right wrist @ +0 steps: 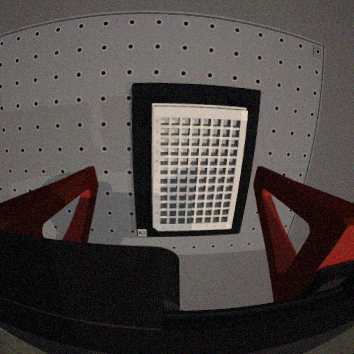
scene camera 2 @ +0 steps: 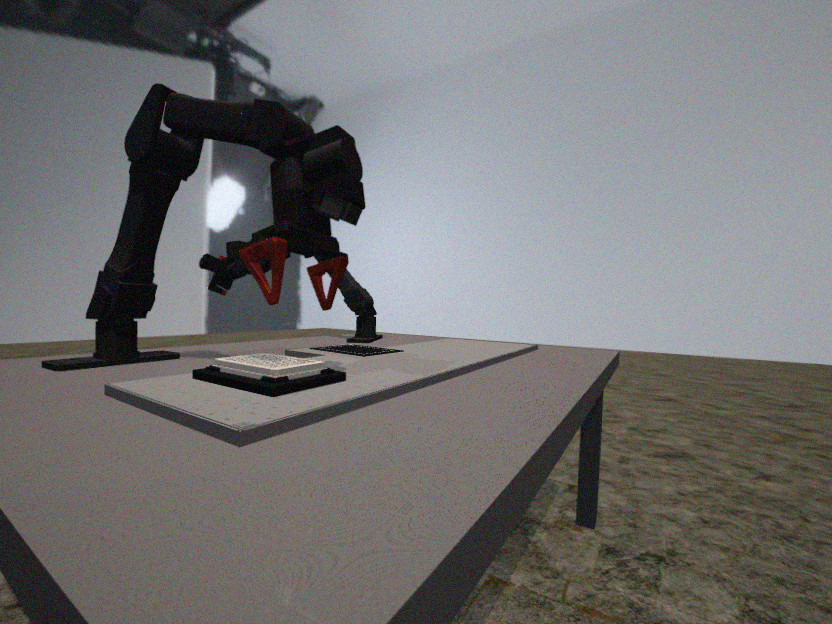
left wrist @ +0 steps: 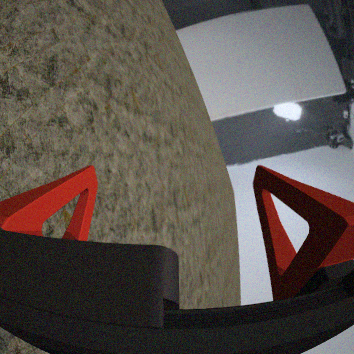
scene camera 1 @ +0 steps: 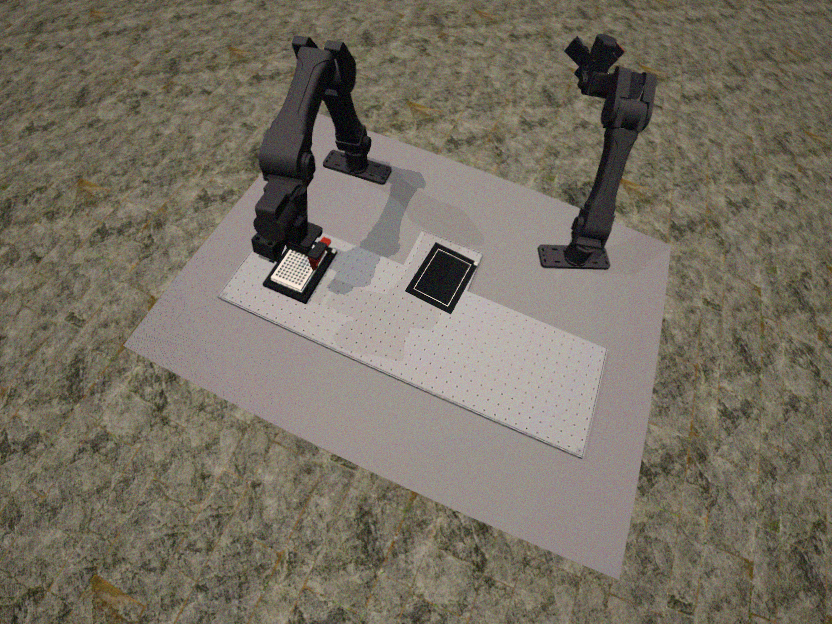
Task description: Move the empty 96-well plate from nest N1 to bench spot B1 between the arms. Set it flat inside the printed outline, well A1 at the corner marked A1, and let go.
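Frame: origin at the left arm's base, x back, y right, z up, level; millimetres.
Seen in the pictures: left gripper, fingertip midpoint: [scene camera 2: 213,278] [left wrist: 174,174]; right gripper, fingertip midpoint: [right wrist: 175,174] [scene camera 2: 302,307] [scene camera 1: 295,261]; left arm's base, link origin: [scene camera 2: 365,339] [scene camera 1: 573,258]; right arm's base, link origin: [scene camera 2: 116,362] [scene camera 1: 357,168].
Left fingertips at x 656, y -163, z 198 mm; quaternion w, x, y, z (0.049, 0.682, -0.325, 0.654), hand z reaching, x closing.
Pixels of each thing's middle, then the offset from my left fingertips to it. "*": a spot on its surface instead. Level surfaces: height alone.
- white 96-well plate, body centre: [right wrist: 196,172] [scene camera 2: 269,365] [scene camera 1: 299,264] dx -715, dy +894, dz -166 mm
- black nest N1, body centre: [right wrist: 194,168] [scene camera 2: 270,373] [scene camera 1: 300,267] dx -716, dy +893, dz -177 mm
- Bench spot B1, surface spot: [scene camera 2: 359,349] [scene camera 1: 442,278] * dx -739, dy +536, dz -184 mm
- white perforated board, surface height: dz -185 mm
- grey table, surface height: dz -198 mm
The white 96-well plate [scene camera 1: 295,269] [scene camera 2: 268,363] [right wrist: 195,170] sits in the black nest N1 [scene camera 1: 285,292] [scene camera 2: 268,386] [right wrist: 142,150], at the left of scene camera 1. A label reading A1 shows at the nest's lower left corner in the right wrist view. My right gripper [scene camera 2: 299,305] [right wrist: 175,174] is open and empty, above the plate and apart from it. Bench spot B1 [scene camera 1: 443,276] [scene camera 2: 359,349] is a black pad with a white printed outline, in the middle of scene camera 1, with no plate on it. My left gripper [left wrist: 174,174] is open and empty, raised far from the plate.
A white perforated board [scene camera 1: 497,362] [scene camera 2: 181,406] lies on the grey table [scene camera 1: 403,450] [scene camera 2: 302,490], under the nest and the pad. The left arm's base [scene camera 1: 573,257] stands right of B1 in scene camera 1, the right arm's base [scene camera 1: 356,167] behind the board.
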